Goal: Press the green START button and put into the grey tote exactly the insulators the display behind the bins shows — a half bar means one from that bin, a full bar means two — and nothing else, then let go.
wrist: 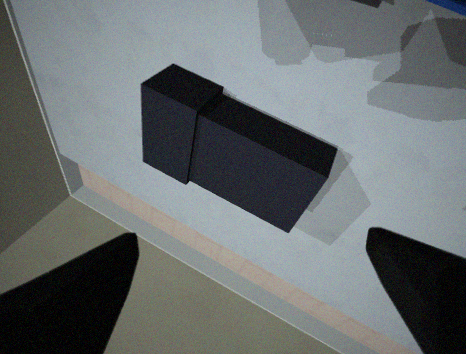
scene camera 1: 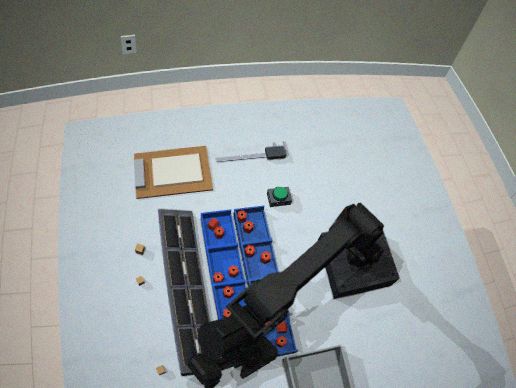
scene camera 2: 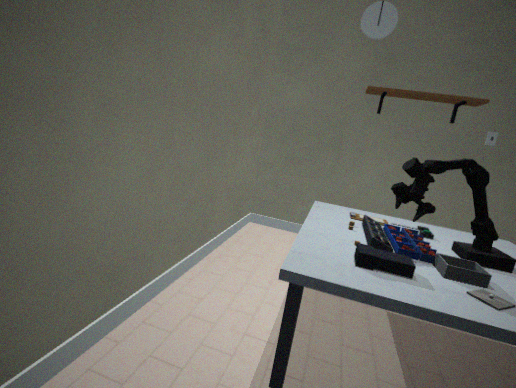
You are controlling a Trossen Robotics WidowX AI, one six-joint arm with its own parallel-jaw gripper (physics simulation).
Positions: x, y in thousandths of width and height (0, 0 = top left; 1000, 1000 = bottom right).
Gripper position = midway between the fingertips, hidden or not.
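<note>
A grey tote (scene camera 1: 644, 927) and a brown board with white pad (scene camera 1: 358, 439) are visible. The tote (scene camera 2: 887, 695) also appears with a dark block (scene camera 2: 714, 664) and my gripper (scene camera 2: 786, 555), which is open and holds nothing. The wrist view gives my gripper (wrist: 544, 682) and the block (wrist: 411, 371).
</note>
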